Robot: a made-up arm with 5 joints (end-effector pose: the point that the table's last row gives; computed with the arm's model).
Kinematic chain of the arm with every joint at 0, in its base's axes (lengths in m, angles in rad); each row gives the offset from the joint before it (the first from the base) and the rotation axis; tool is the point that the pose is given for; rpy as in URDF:
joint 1: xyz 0.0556 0 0.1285 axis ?
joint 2: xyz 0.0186 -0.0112 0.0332 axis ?
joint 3: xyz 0.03 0 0.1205 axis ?
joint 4: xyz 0.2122 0 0.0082 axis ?
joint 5: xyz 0.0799 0.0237 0 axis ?
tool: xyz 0 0 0 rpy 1.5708 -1.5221 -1.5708
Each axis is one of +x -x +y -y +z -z.
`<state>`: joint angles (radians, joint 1 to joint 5).
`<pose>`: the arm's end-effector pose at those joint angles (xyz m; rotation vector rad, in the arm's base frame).
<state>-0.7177 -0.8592 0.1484 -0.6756 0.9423</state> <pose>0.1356 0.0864 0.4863 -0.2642 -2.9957 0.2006</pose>
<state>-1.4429 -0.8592 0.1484 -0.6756 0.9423</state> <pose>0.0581 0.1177 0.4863 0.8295 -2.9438 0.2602</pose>
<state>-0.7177 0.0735 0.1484 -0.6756 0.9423</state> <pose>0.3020 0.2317 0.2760 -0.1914 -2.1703 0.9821</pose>
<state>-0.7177 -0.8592 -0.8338 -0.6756 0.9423</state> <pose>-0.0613 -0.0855 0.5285 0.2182 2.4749 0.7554</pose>
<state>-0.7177 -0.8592 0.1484 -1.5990 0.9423</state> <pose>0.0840 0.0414 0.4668 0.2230 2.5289 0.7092</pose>
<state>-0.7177 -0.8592 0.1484 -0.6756 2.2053</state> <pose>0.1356 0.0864 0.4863 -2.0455 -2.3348 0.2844</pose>
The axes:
joint 1: -z
joint 2: +y
joint 3: +y
joint 4: +y
joint 5: -x

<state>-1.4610 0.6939 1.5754 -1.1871 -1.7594</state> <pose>0.0460 0.0273 -0.0032 0.4900 0.0313 -0.3401</pose>
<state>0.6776 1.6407 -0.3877 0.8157 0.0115</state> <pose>0.1979 -0.0985 -0.1459 0.1600 0.4826 -0.6997</pose>
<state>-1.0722 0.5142 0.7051 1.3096 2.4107</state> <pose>0.1017 0.1108 0.0095 -0.8053 -1.0707 -2.5518</pose>
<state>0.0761 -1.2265 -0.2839 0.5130 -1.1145</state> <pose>0.0199 0.0153 0.5100 1.3646 -2.2583 -0.4518</pose>
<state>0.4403 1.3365 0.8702 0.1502 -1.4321</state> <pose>0.0309 0.0255 -0.0716 -0.4546 0.7936 -1.8077</pose>
